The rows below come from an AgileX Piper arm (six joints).
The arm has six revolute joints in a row. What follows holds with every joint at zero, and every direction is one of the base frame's. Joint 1 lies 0.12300 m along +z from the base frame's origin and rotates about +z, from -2.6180 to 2.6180 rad. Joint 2 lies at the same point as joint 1 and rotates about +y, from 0.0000 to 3.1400 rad. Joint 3 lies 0.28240 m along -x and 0.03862 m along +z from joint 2 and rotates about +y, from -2.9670 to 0.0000 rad. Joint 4 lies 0.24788 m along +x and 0.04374 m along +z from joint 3 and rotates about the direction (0.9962, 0, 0.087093), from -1.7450 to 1.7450 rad. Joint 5 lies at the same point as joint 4 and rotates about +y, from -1.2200 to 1.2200 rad. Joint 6 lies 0.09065 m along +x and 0.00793 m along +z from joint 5 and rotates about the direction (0.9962, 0, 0.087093), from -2.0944 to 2.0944 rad. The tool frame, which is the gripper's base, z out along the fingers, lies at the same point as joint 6; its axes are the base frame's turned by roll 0.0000, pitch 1.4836 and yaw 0.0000 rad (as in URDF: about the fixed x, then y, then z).
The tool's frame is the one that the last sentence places.
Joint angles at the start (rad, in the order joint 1, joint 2, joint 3, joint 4, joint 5, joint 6): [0.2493 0.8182 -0.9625 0.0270 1.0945 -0.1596]
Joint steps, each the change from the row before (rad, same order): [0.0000 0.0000 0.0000 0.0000 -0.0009 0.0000]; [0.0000 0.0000 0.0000 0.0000 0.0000 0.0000]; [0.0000 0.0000 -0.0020 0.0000 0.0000 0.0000]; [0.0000 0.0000 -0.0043 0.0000 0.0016 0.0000]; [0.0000 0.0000 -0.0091 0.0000 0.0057 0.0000]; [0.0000 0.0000 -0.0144 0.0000 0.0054 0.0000]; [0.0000 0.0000 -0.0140 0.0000 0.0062 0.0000]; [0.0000 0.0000 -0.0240 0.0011 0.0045 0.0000]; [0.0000 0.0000 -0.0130 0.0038 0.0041 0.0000]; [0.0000 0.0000 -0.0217 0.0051 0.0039 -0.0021]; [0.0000 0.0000 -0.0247 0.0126 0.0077 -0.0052]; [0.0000 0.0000 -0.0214 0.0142 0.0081 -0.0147]
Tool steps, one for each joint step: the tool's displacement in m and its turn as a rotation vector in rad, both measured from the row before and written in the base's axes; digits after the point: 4 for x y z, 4 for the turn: [0.0001 0.0000 0.0001 0.0002 -0.0009 0.0000]; [0.0000 0.0000 0.0000 0.0000 0.0000 0.0000]; [0.0000 0.0000 0.0006 0.0005 -0.0019 0.0000]; [-0.0002 0.0000 0.0012 0.0007 -0.0026 0.0000]; [-0.0005 -0.0001 0.0024 0.0008 -0.0033 0.0001]; [-0.0006 -0.0001 0.0040 0.0022 -0.0087 0.0001]; [-0.0007 -0.0002 0.0038 0.0019 -0.0076 0.0002]; [-0.0009 -0.0001 0.0068 0.0058 -0.0186 0.0004]; [-0.0007 0.0001 0.0036 0.0057 -0.0077 0.0013]; [-0.0011 0.0002 0.0062 0.0076 -0.0165 0.0033]; [-0.0018 0.0006 0.0068 0.0120 -0.0147 0.0083]; [-0.0018 0.0008 0.0058 0.0059 -0.0130 0.0157]
